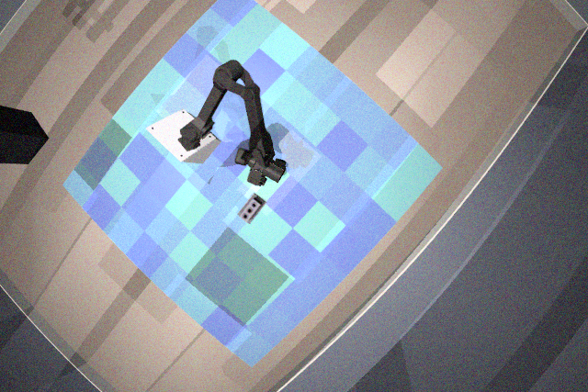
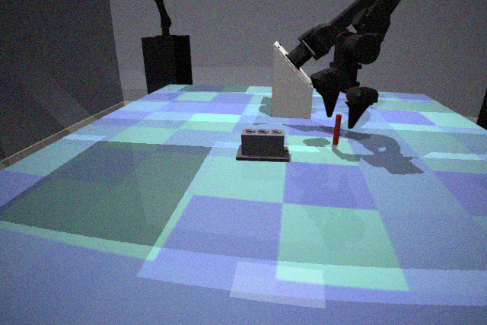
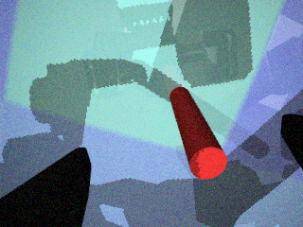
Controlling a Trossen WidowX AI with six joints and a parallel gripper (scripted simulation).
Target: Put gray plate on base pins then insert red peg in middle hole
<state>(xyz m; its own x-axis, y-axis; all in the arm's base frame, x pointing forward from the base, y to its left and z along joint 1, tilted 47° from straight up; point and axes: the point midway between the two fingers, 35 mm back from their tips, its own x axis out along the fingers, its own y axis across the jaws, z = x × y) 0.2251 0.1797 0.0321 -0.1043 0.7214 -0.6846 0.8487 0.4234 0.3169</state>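
Right now the red peg is 2 cm below my gripper tip. Round my gripper tip: plate (11 cm ahead, 17 cm to the right, 1 cm below); gray base (10 cm ahead, 17 cm to the right, 5 cm below).
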